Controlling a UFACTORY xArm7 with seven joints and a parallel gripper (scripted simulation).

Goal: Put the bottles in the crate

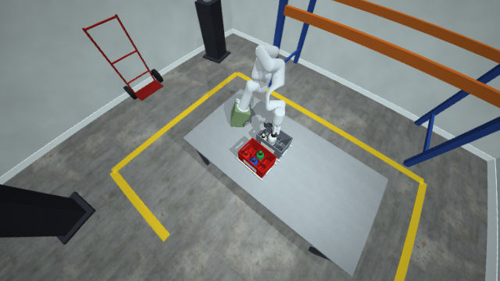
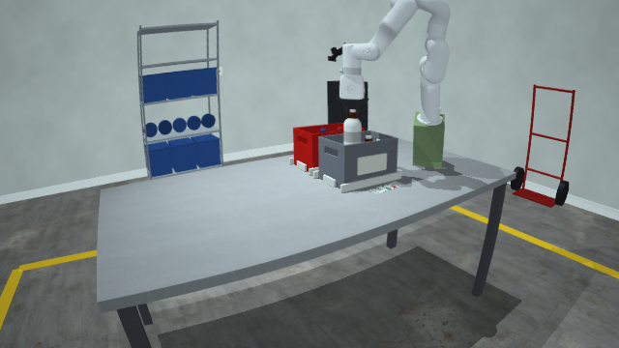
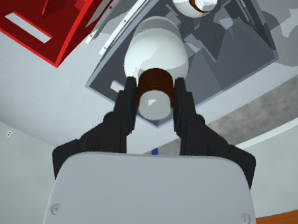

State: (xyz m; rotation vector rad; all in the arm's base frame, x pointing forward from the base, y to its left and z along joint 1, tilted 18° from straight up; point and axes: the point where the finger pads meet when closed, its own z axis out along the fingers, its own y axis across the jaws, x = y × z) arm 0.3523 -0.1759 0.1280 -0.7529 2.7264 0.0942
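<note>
The grey crate is 19 cm below my hand, 4 cm to the left of it and 1 cm ahead of it. Round my hand: red crate: 19 cm to the right, 19 cm below, 4 cm behind; then green-labelled bottle: 19 cm below, 15 cm to the right, 3 cm behind; then white-label bottle: 19 cm below, 9 cm behind, 2 cm to the left.
</note>
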